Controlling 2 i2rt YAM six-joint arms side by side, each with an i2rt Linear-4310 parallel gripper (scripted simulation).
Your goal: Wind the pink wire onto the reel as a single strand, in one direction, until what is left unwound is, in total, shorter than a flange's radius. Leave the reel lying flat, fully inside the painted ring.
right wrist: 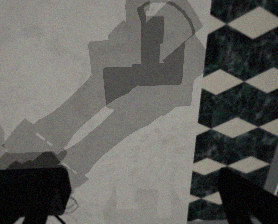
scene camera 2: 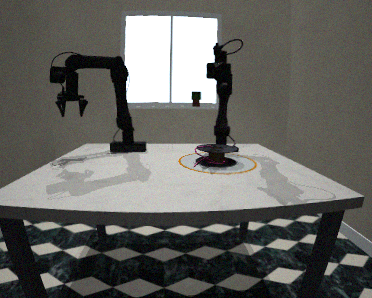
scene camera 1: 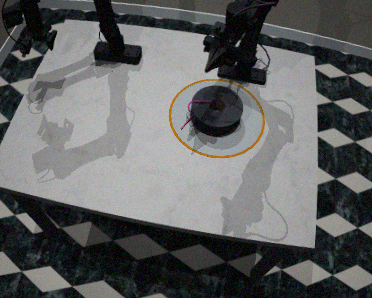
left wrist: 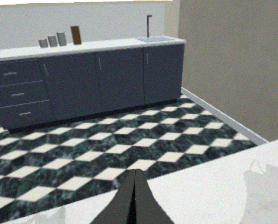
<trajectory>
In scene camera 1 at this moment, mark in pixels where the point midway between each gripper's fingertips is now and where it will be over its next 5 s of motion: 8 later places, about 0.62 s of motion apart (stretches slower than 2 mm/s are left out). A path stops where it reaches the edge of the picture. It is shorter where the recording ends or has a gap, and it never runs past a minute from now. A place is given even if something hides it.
My left gripper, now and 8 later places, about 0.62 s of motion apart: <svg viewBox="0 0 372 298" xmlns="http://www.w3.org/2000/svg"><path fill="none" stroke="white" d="M205 71L282 86L362 48L365 37L345 71L242 82L205 71L207 73L213 84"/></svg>
My right gripper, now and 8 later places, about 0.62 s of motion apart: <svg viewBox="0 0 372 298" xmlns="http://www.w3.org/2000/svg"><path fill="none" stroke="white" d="M41 48L50 49L91 61L158 82L206 97L208 97L206 97L207 99L207 103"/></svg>
</trajectory>
